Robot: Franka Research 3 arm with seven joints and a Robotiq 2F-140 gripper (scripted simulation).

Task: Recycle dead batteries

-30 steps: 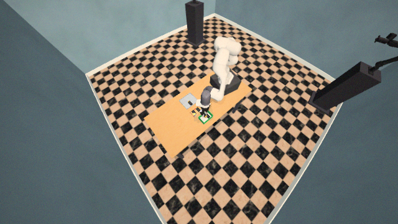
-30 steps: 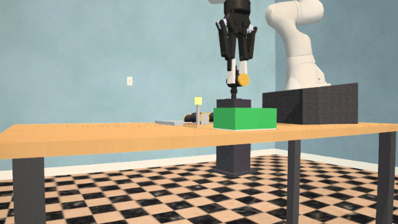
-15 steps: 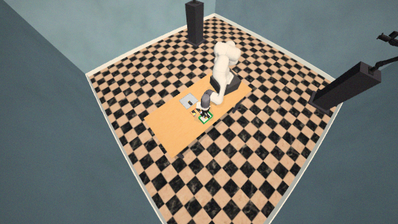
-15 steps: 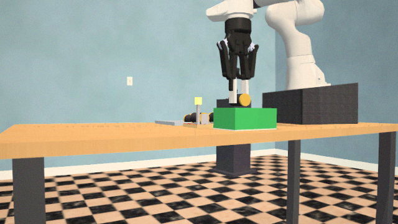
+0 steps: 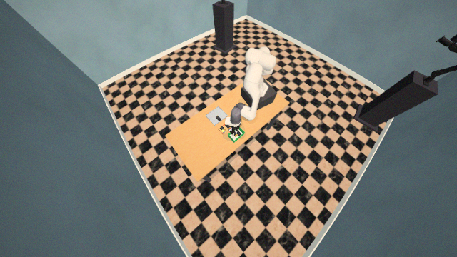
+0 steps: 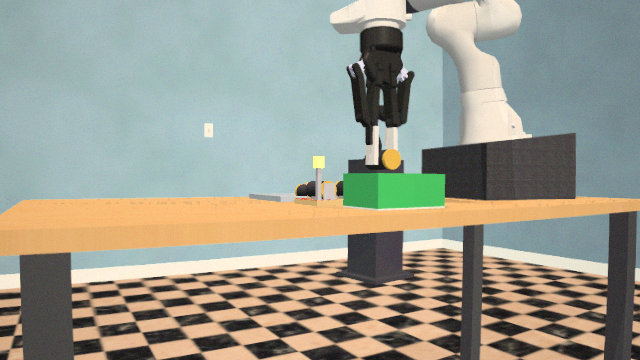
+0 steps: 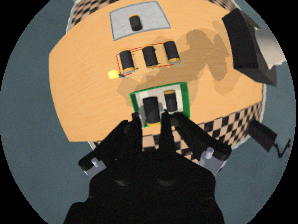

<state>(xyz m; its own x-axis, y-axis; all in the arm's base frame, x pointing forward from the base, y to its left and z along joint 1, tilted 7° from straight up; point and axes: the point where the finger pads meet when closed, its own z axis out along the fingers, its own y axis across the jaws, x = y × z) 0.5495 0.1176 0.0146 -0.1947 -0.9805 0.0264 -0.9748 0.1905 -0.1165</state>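
Now: hand 3 cm past the green recycling box, 1 cm to the right of it and 9 cm above it.
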